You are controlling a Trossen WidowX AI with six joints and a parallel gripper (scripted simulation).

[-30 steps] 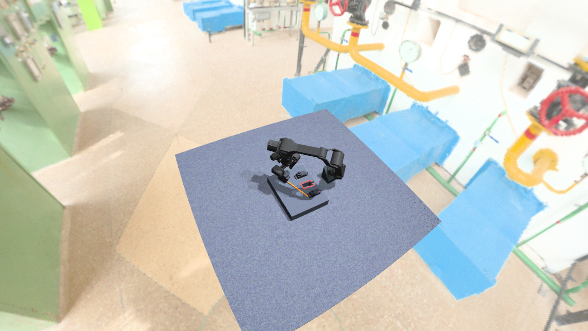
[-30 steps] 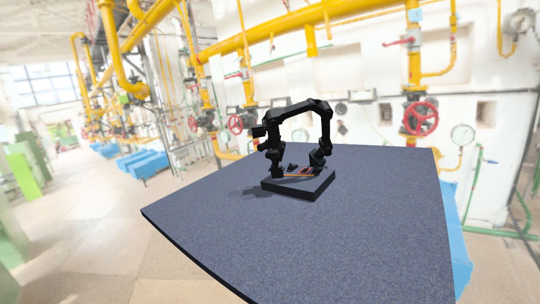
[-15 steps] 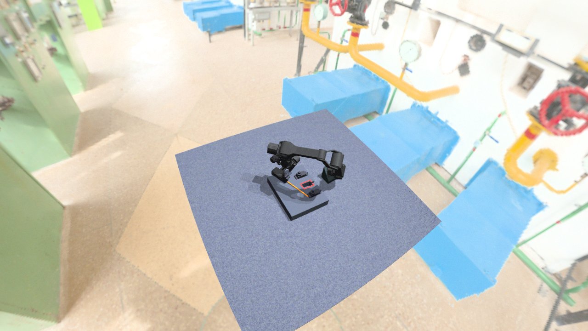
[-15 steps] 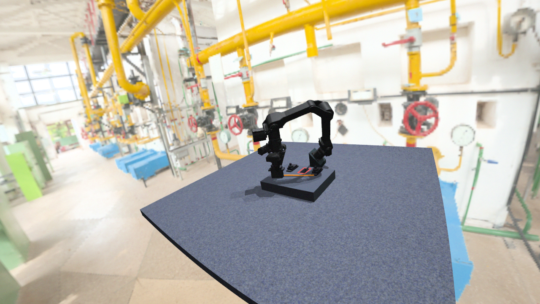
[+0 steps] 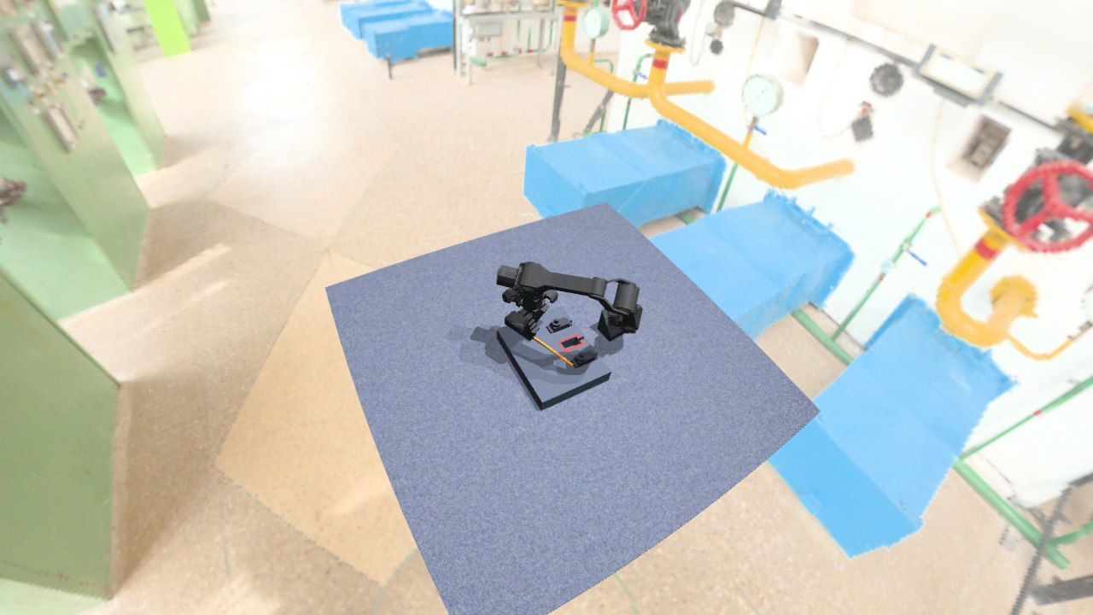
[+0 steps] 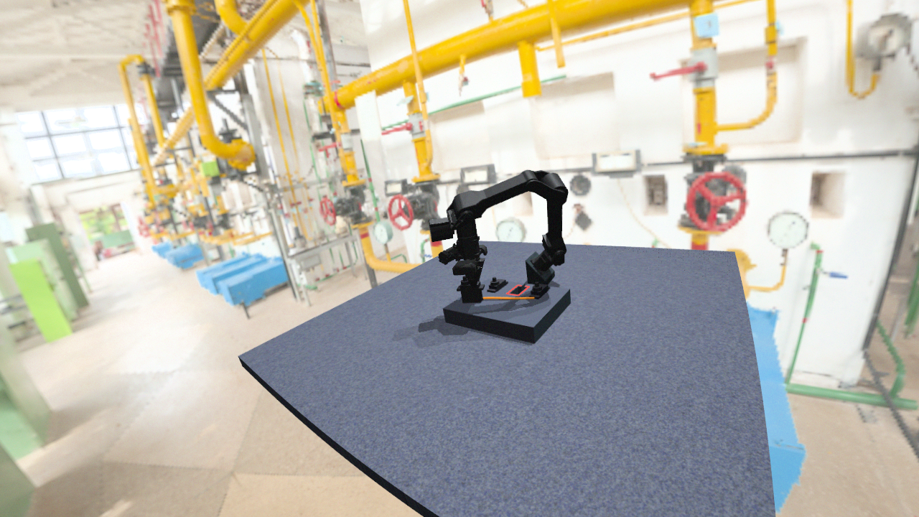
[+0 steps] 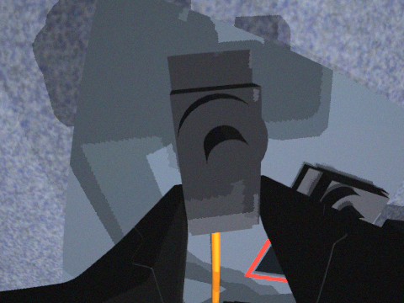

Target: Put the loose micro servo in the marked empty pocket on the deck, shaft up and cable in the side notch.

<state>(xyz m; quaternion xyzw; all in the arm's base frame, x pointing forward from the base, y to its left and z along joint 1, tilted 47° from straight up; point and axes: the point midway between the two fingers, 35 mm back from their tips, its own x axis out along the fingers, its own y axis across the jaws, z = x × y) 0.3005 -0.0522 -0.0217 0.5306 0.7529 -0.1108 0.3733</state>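
Now: gripper tip 8 cm to the right of the deck and 7 cm above it.
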